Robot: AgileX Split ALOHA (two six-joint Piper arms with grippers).
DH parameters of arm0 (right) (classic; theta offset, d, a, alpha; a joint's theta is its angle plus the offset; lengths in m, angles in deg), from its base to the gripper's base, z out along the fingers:
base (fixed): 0 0 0 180
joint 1: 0 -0.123 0 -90
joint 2: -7.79 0 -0.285 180
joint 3: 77.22 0 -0.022 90
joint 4: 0 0.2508 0 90
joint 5: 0 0 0.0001 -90
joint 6: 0 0.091 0 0
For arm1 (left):
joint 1: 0 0.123 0 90
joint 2: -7.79 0 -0.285 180
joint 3: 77.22 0 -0.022 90
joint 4: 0 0.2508 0 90
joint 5: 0 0 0.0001 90
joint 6: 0 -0.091 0 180
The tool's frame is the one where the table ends.
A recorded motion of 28 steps. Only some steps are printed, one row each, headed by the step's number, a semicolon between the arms.
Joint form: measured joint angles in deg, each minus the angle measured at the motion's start. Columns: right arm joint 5, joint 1, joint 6, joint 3, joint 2, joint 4; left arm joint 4, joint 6, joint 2, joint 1, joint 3, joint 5.
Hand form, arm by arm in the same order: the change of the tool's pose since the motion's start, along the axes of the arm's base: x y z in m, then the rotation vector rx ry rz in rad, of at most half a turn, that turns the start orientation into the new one. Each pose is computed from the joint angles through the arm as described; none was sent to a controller.
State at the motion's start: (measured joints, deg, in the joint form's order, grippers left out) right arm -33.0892 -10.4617 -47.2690 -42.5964 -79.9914 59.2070; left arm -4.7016 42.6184 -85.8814 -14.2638 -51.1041 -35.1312
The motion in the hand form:
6: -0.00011 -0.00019 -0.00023 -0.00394 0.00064 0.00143; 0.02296 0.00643 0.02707 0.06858 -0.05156 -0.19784
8: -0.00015 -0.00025 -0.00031 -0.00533 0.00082 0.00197; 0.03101 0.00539 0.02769 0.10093 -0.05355 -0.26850
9: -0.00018 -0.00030 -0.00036 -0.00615 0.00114 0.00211; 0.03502 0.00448 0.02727 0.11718 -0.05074 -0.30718
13: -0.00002 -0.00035 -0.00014 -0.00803 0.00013 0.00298; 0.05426 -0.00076 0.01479 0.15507 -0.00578 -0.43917
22: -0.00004 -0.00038 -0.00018 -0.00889 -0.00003 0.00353; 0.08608 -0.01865 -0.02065 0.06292 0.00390 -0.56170
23: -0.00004 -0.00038 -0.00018 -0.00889 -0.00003 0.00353; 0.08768 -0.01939 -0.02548 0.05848 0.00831 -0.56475
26: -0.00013 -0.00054 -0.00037 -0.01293 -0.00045 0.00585; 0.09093 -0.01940 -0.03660 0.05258 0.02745 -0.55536
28: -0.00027 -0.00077 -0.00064 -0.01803 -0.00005 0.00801; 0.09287 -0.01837 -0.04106 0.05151 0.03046 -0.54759
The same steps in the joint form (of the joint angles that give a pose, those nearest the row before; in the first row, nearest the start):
6: 0.00 0.00 0.16 0.00 0.00 -0.36; -2.69 -16.52 -1.75 2.85 -8.32 -5.67
8: 0.00 0.00 0.22 0.00 0.00 -0.49; -2.62 -20.96 -3.44 2.98 -10.47 -6.74
9: 0.00 0.00 0.27 0.00 0.00 -0.58; -2.62 -23.29 -4.39 2.97 -11.56 -7.41
13: 0.00 0.00 0.35 -0.07 0.00 -0.76; -3.50 -31.34 -9.95 2.97 -15.91 -10.08
22: 0.00 0.00 0.34 -0.07 0.00 -0.82; -14.52 -44.50 -19.79 2.99 -20.71 -8.38
23: 0.00 0.00 0.34 -0.07 0.00 -0.82; -15.08 -45.11 -20.58 2.99 -20.71 -7.98
26: 0.00 0.00 0.38 -0.07 0.00 -1.12; -15.48 -45.07 -22.33 3.11 -20.71 -7.26
28: 0.00 0.00 0.55 -0.07 0.00 -1.56; -15.66 -45.08 -23.05 3.31 -20.71 -6.67

